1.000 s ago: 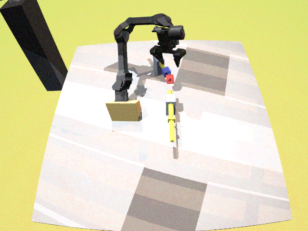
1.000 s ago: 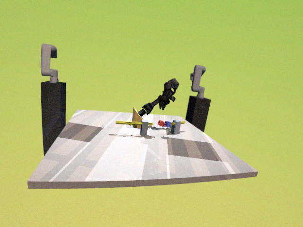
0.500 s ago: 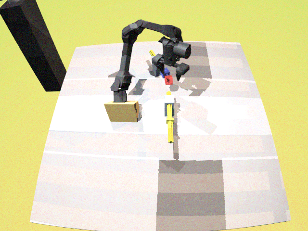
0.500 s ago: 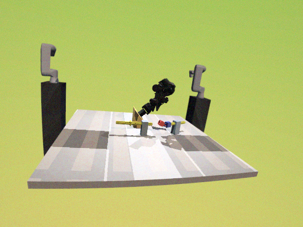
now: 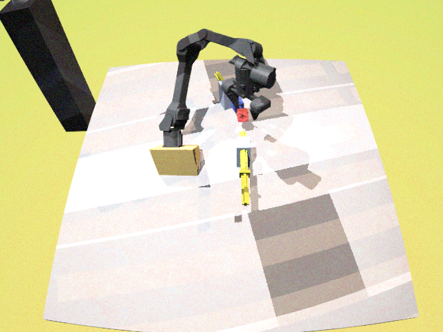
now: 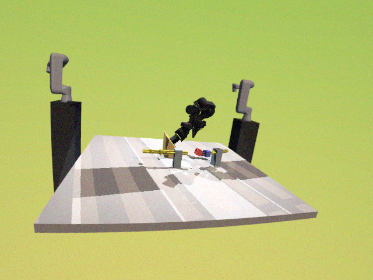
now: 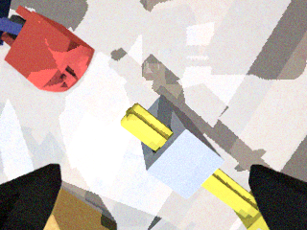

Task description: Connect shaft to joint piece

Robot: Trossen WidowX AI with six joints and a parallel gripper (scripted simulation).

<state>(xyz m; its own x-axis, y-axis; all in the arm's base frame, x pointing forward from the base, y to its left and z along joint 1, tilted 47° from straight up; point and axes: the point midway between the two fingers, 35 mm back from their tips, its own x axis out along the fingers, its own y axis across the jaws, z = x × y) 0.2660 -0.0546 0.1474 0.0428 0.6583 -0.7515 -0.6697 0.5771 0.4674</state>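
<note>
Now: gripper tip 100 mm above the red square joint piece, 80 mm to the right of it and 10 mm past it.
</note>
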